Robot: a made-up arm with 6 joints.
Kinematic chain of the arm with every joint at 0, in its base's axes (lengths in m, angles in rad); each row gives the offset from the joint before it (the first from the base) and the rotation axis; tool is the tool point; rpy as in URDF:
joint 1: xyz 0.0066 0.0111 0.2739 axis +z
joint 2: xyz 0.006 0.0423 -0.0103 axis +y
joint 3: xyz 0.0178 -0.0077 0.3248 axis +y
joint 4: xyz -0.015 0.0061 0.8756 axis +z
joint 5: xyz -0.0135 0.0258 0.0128 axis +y
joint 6: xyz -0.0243 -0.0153 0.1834 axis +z
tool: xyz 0.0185 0.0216 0.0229 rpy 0 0 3.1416
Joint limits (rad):
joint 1: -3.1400..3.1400
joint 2: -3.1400..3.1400
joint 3: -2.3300..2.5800
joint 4: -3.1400..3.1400
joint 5: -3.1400..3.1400
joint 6: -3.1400..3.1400
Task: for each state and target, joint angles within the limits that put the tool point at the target. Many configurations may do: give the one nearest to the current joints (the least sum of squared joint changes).
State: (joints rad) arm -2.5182 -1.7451 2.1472 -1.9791 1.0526 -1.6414
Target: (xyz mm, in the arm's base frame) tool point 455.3 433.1 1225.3
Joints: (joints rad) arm -2.5056 -1.7246 1.5206 -2.0563 0.8190 -1.6777
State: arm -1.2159 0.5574 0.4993 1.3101 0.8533 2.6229
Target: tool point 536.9 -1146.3 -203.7
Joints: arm -1.2328 1.3284 0.7483 1.2949 0.6903 2.6163
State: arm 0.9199 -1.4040 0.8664 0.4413 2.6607 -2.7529
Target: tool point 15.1 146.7 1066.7
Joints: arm 0.9237 -1.0405 1.4550 0.4438 2.6436 -2.7591
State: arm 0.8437 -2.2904 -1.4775 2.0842 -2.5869 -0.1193
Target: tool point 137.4 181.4 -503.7
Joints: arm 1.1397 -2.3965 -1.4300 2.1160 -2.7698 -0.1185
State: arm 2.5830 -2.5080 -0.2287 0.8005 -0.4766 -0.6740
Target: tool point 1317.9 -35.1 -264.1
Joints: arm 3.1239 -2.0139 0.1140 0.7982 -0.1469 -0.6774
